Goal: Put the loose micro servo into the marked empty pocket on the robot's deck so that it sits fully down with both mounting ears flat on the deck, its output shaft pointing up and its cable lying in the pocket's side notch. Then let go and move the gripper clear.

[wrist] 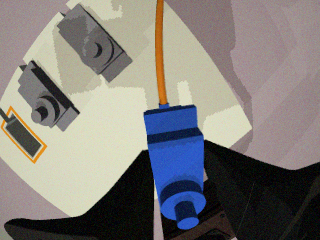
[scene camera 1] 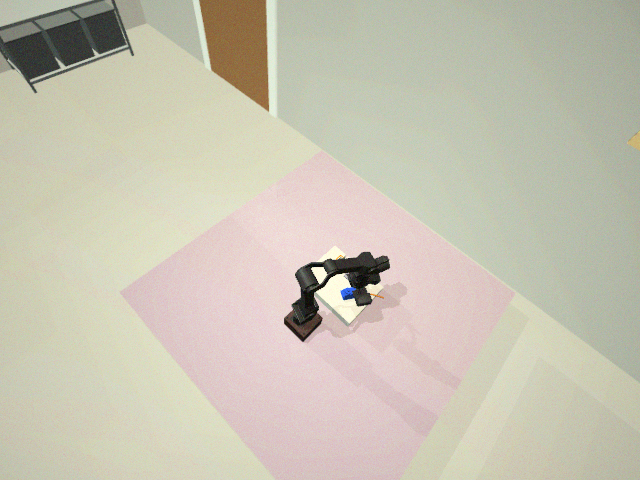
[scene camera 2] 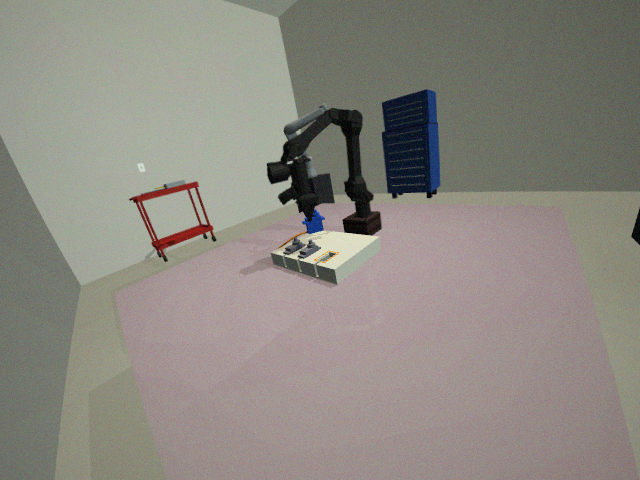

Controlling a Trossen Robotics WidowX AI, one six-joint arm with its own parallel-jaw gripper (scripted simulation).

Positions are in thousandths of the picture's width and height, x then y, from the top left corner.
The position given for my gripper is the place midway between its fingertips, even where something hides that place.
Observation:
In view: my gripper (scene camera 2: 484, 459) and a white deck (scene camera 1: 543, 649).
My gripper also shows in the wrist view (wrist: 548, 631). The white deck shows as well in the wrist view (wrist: 248, 694).

